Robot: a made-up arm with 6 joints.
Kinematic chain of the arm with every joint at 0, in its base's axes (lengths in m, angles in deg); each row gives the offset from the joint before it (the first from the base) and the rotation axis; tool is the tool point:
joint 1: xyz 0 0 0.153 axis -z
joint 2: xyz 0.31 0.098 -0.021 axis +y
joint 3: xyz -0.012 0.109 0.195 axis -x
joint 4: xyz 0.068 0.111 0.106 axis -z
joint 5: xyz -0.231 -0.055 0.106 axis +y
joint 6: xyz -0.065 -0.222 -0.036 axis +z
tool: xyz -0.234 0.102 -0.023
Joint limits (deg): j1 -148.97..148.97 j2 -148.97..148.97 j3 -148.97..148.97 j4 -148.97..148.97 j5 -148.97..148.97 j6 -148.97..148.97
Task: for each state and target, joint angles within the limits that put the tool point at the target. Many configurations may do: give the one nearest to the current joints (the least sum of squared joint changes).
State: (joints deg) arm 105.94 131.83 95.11 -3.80 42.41 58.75
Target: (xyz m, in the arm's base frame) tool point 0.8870 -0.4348 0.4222
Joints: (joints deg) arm 68.18 117.19 112.62 7.07 50.55 50.10
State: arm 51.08 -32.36 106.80 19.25 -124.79 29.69
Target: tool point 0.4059 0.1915 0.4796
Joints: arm 40.65 -26.28 118.63 12.10 -147.28 41.37
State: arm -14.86 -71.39 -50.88 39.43 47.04 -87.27
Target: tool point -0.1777 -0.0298 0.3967
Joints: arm -28.28 -43.74 -81.89 46.18 51.71 -75.80
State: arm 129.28 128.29 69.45 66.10 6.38 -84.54
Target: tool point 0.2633 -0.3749 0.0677
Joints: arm 125.82 105.76 78.62 106.23 6.14 -75.46
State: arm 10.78 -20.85 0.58 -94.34 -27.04 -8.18
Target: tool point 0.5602 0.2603 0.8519
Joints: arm -9.35 -32.62 18.29 -132.30 13.92 21.48
